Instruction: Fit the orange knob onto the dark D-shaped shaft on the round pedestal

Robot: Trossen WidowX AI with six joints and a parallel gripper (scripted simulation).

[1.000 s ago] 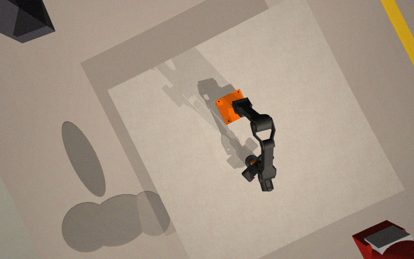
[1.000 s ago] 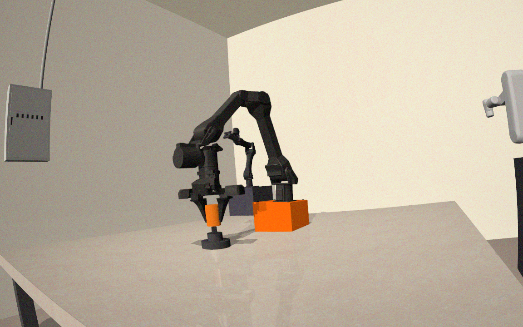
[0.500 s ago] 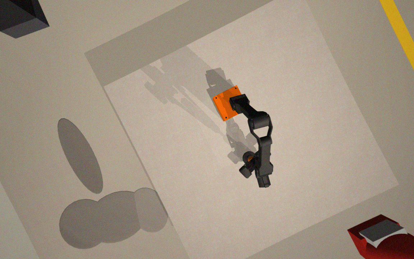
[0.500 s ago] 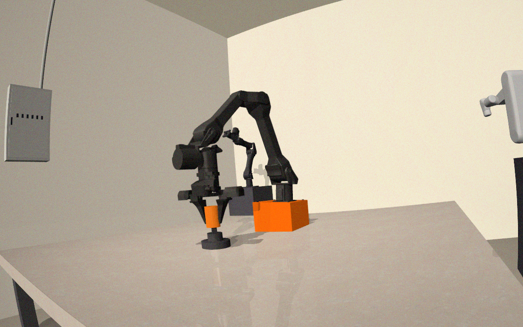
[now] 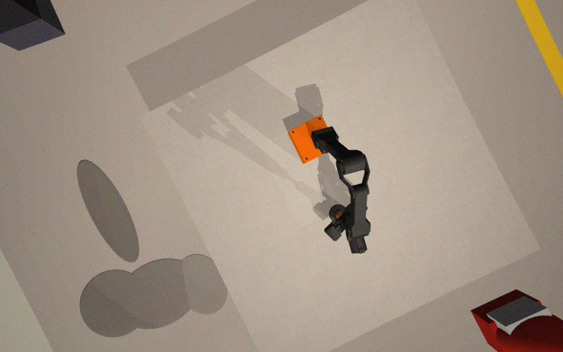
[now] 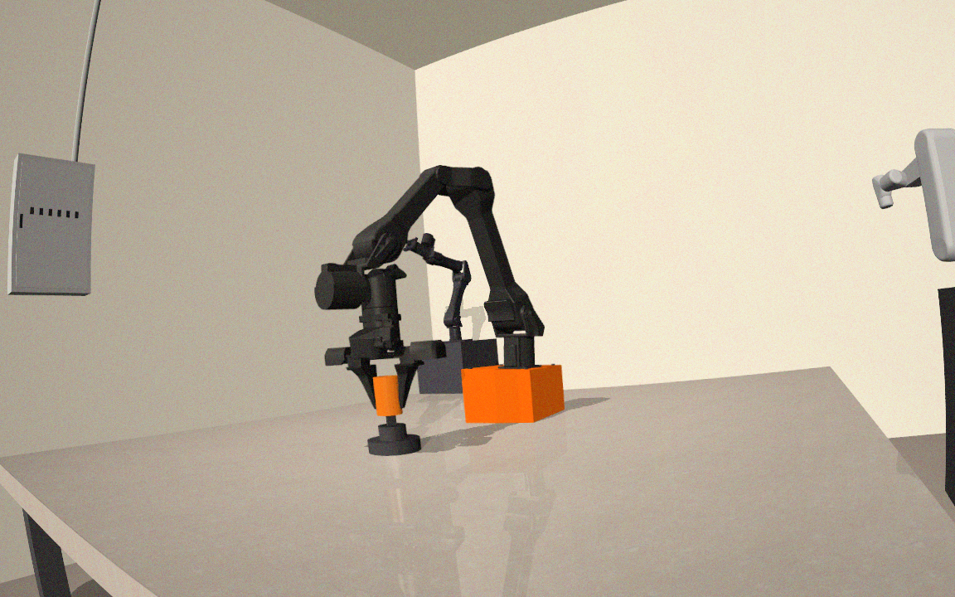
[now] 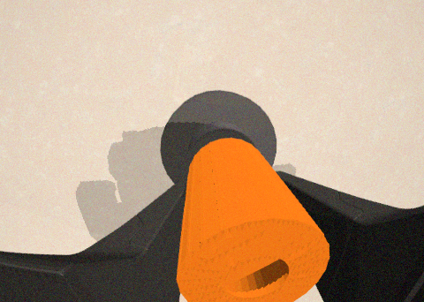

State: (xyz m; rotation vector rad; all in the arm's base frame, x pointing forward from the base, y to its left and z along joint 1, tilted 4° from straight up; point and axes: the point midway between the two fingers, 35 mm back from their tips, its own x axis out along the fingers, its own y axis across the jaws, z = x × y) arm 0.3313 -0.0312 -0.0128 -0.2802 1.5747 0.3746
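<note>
Now: the orange knob 20 mm above my gripper tip. Also, from my gripper tip: dark round pedestal (40 mm below).
</note>
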